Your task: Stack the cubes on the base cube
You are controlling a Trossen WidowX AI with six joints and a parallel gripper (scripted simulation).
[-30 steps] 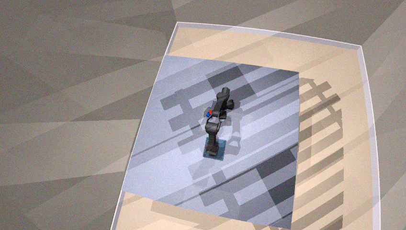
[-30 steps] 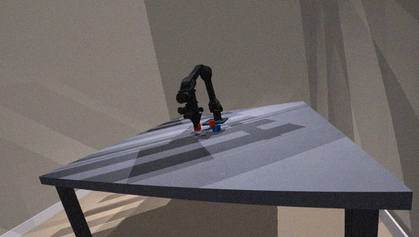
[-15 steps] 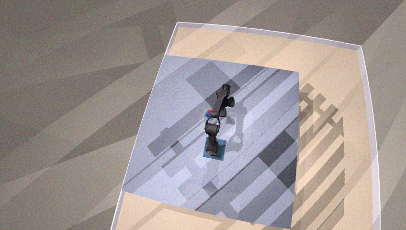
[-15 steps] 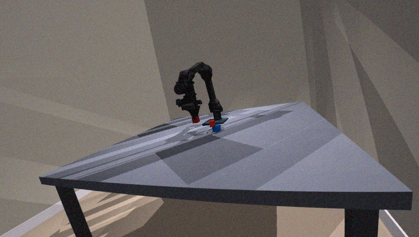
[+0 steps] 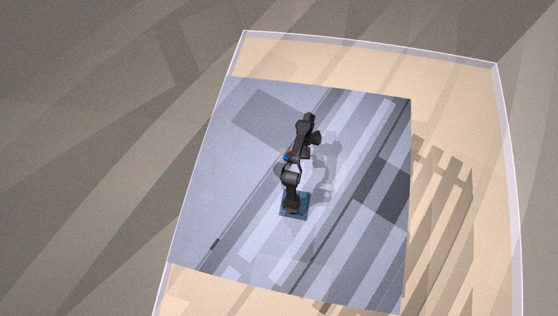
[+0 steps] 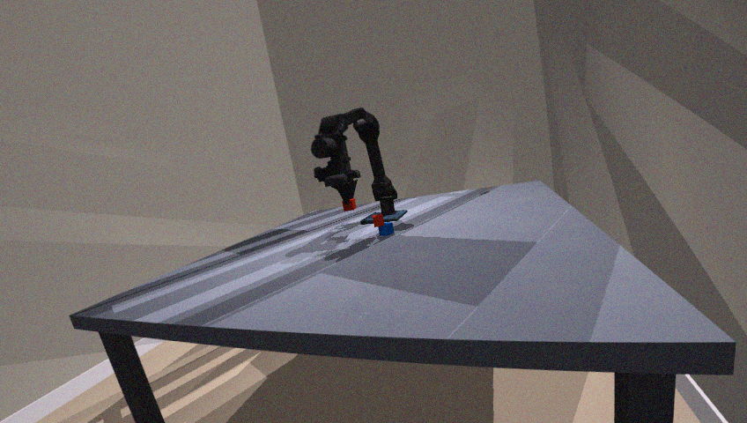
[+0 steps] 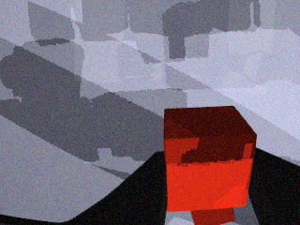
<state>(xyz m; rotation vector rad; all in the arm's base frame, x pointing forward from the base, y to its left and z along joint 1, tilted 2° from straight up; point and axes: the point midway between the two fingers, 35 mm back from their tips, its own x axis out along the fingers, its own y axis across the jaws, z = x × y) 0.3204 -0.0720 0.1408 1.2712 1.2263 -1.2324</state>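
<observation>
Right now the blue cube is 100 mm to the left of my gripper tip, 100 mm below it and 20 mm behind it.
</observation>
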